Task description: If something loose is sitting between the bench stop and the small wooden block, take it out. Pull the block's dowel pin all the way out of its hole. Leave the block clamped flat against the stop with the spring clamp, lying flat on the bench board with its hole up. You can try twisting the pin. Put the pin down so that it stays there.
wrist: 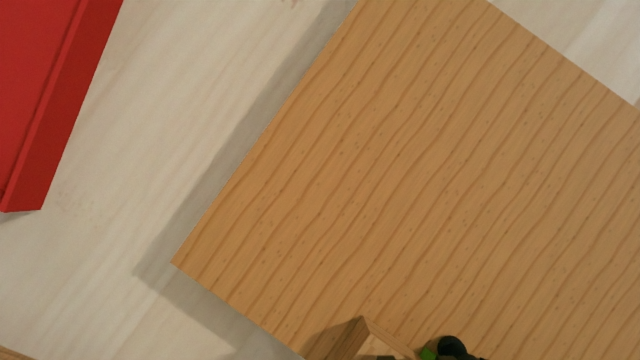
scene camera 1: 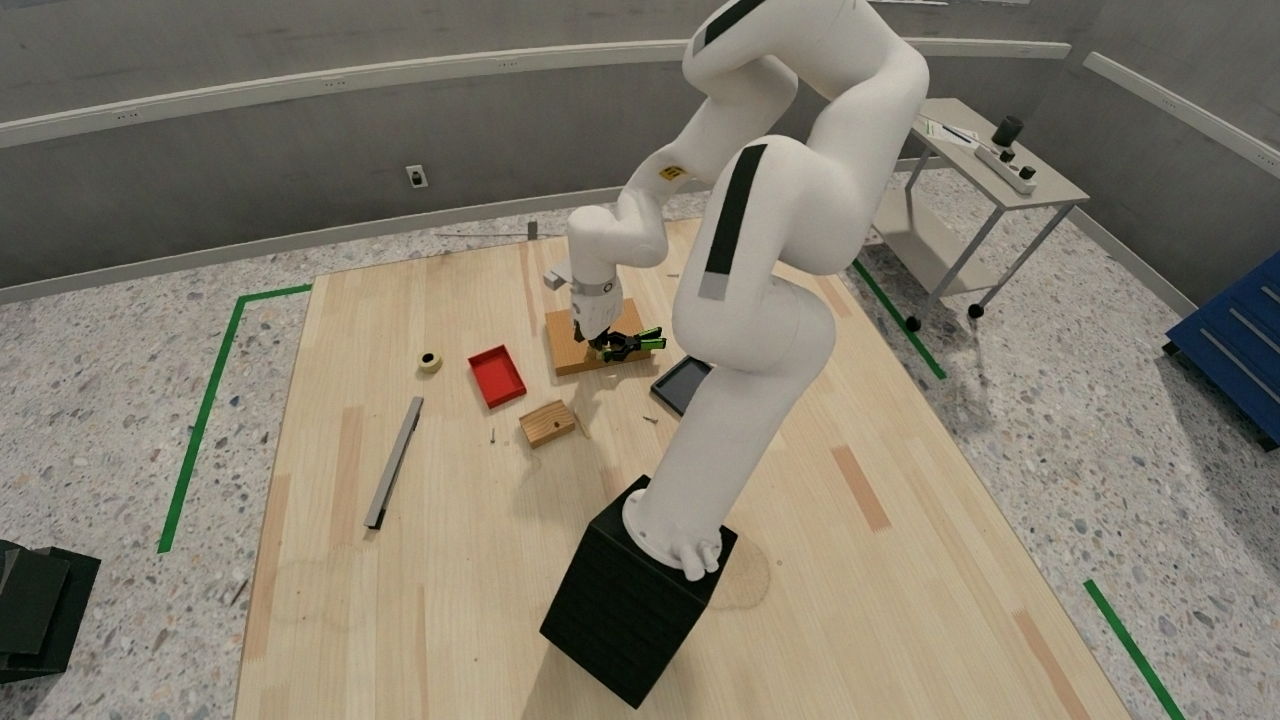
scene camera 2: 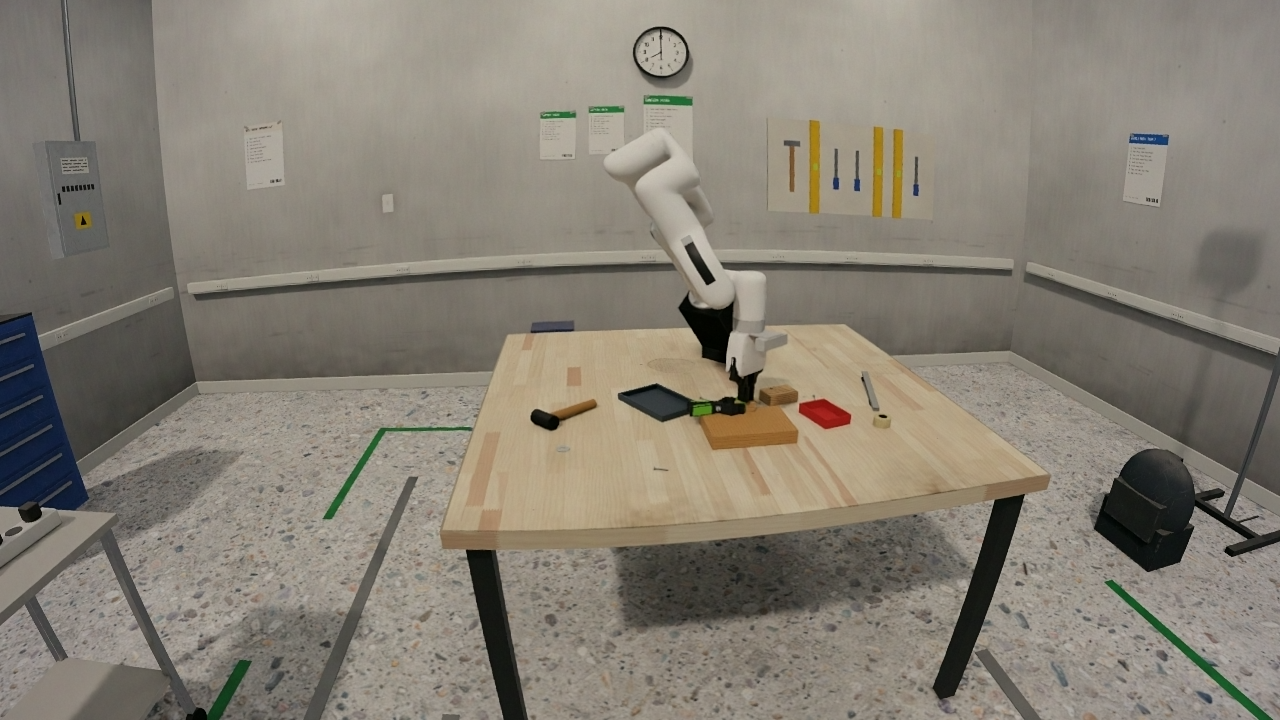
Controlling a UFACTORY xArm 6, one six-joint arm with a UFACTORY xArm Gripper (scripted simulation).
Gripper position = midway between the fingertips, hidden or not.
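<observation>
A pale bench stop [scene camera 1: 570, 357] is visible in the scene, and it can be seen as well in scene camera 2 [scene camera 2: 766, 426] and in the wrist view [wrist: 440, 175]. There is a dark tray [scene camera 1: 676, 387], which scene camera 2 shows too [scene camera 2: 663, 404], and a red tray [scene camera 1: 499, 381] that appears also in scene camera 2 [scene camera 2: 815, 410] and in the wrist view [wrist: 39, 39]. A grey metal bar [scene camera 1: 384, 491] is visible, though in the wrist view the grey metal bar is out of frame. A hammer [scene camera 2: 550, 421] can be seen as well, while in the wrist view the hammer is out of frame. The gripper [scene camera 1: 598, 344] is visible too.
</observation>
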